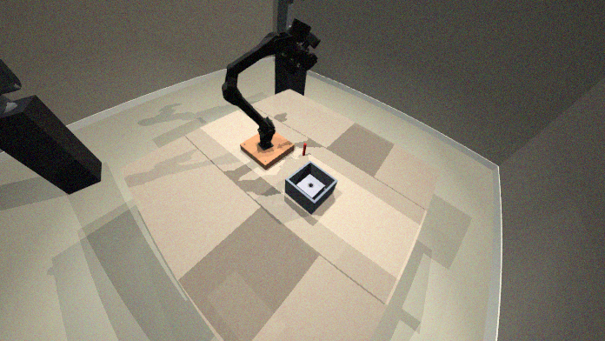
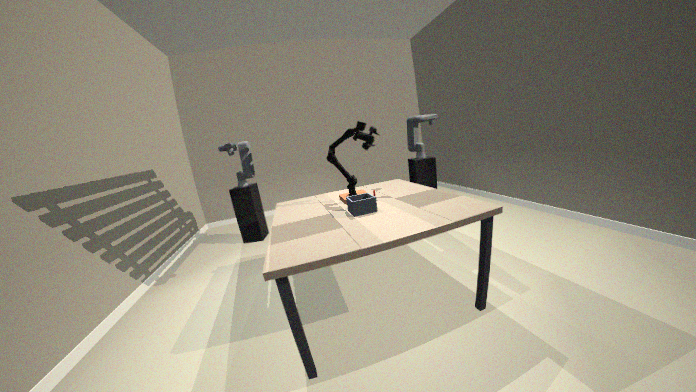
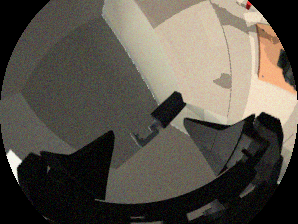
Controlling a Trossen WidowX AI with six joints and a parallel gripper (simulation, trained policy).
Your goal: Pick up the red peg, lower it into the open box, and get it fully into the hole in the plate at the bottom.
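Right now the red peg is 19 cm ahead of my gripper tip, 11 cm to the right of it and 41 cm below it. Also, from my gripper tip: dark box (39 cm ahead, 24 cm to the right, 42 cm below).
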